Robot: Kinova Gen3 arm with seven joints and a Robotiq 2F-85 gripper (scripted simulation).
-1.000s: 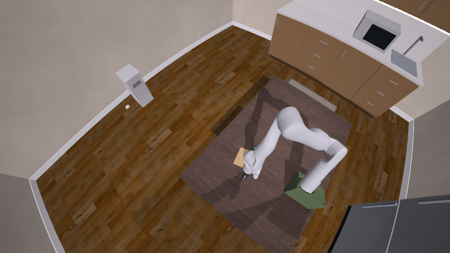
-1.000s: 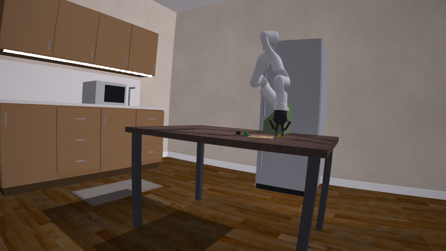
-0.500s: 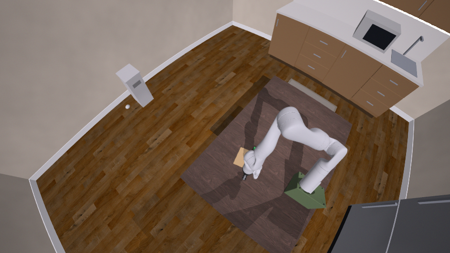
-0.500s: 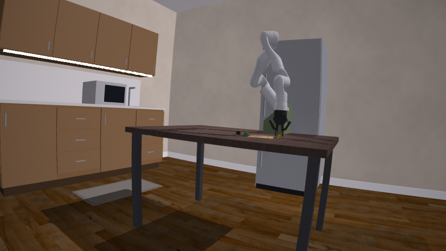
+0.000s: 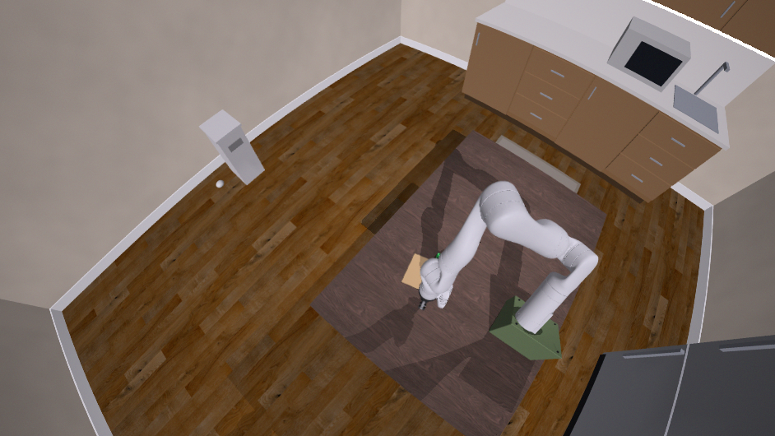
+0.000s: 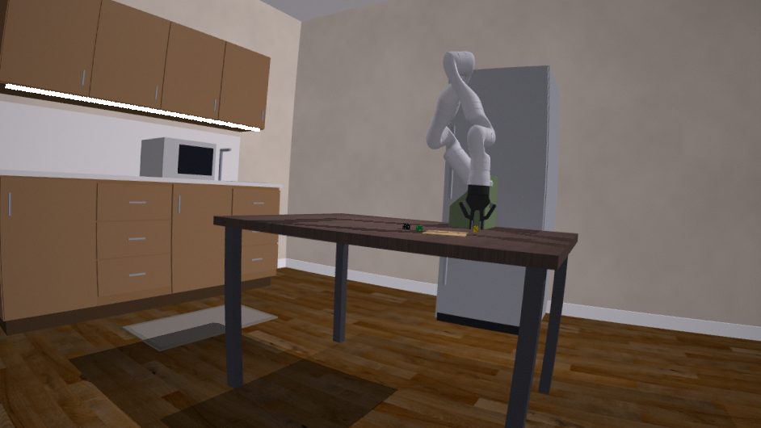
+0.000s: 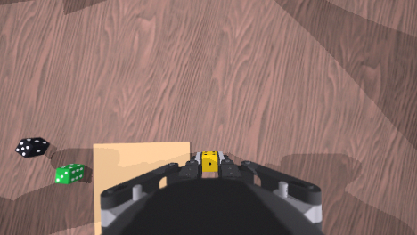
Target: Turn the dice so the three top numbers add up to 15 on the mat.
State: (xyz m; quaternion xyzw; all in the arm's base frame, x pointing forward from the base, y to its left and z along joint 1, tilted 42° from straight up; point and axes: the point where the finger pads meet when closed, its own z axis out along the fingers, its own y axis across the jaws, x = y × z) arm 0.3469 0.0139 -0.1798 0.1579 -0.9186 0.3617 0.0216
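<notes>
Now: hand 8 cm short of the tan mat, 8 cm to the left of it and 3 cm above it. Also, from my hand: black die: 6 cm ahead, 25 cm to the right, 2 cm below; yellow die: 1 cm below; green die: 8 cm ahead, 18 cm to the right, 2 cm below.
</notes>
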